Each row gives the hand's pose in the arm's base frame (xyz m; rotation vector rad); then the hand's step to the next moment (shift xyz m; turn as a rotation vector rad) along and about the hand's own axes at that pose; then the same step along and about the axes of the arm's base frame.
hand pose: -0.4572 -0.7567 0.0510 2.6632 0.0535 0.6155
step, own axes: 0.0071 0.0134 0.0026 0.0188 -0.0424 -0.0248
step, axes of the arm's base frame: 0.0068 -0.0124 0.0061 0.0086 0.0506 0.0114
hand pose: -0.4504 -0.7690 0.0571 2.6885 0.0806 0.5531
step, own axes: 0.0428 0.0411 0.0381 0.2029 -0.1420 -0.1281
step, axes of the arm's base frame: 0.0533 -0.0461 -0.0005 0.1399 0.2046 0.1277
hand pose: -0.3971 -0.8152 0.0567 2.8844 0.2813 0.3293
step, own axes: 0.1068 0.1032 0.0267 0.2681 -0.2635 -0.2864
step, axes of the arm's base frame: 0.1255 -0.0812 0.0209 0.1441 0.3663 0.2616
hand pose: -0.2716 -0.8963 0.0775 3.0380 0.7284 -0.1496
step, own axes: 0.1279 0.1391 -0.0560 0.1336 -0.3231 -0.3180
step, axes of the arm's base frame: 0.1815 -0.0642 0.0422 0.0006 0.3598 0.3065
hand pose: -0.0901 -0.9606 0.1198 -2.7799 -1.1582 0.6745
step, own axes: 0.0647 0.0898 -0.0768 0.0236 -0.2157 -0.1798
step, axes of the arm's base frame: 0.1317 -0.0111 0.0260 -0.0539 0.1914 0.1997
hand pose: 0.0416 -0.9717 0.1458 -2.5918 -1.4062 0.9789
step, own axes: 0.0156 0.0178 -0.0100 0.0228 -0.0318 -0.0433
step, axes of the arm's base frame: 0.0248 0.0040 -0.0055 0.0087 0.0473 0.0330
